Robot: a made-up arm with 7 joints.
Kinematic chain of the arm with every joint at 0, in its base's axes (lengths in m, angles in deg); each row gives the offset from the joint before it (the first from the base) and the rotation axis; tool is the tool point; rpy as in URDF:
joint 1: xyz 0 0 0.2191 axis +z
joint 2: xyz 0 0 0 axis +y
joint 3: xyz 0 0 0.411 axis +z
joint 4: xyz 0.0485 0 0 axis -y
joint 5: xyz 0.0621 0 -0.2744 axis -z
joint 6: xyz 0 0 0 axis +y
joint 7: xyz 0.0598 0 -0.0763 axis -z
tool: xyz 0 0 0 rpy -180 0 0
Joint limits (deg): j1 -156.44..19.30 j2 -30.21..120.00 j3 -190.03..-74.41 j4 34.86..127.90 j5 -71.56..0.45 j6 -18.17..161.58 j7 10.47..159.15
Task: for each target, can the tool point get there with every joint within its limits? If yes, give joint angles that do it. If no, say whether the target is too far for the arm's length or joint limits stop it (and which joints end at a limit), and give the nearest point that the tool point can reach.
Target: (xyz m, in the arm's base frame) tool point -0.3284 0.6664 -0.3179
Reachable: no: too far | nearest point -0.3713 0.2619 -0.0900 | short by 0.466 m
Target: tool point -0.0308 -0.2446 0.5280
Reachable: yes | joints -100.65 91.63 -171.09 56.27 -45.91 104.17 147.63
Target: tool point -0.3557 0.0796 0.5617
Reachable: yes | joints -120.76 25.89 -92.48 84.55 -20.51 110.74 110.39
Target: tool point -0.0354 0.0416 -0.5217
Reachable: no: joint limits stop it (at a limit: joint 1, joint 2, joint 3, joint 5, joint 6) | nearest point -0.3432 0.2316 -0.1134 | short by 0.546 m
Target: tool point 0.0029 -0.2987 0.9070
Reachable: yes | joints -24.88 19.90 -115.39 120.02 -12.78 0.31 83.19
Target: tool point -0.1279 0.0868 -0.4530
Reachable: no: joint limits stop it (at a limit: joint 1, joint 2, joint 3, joint 5, joint 6) | nearest point -0.3817 0.2190 -0.1379 | short by 0.426 m
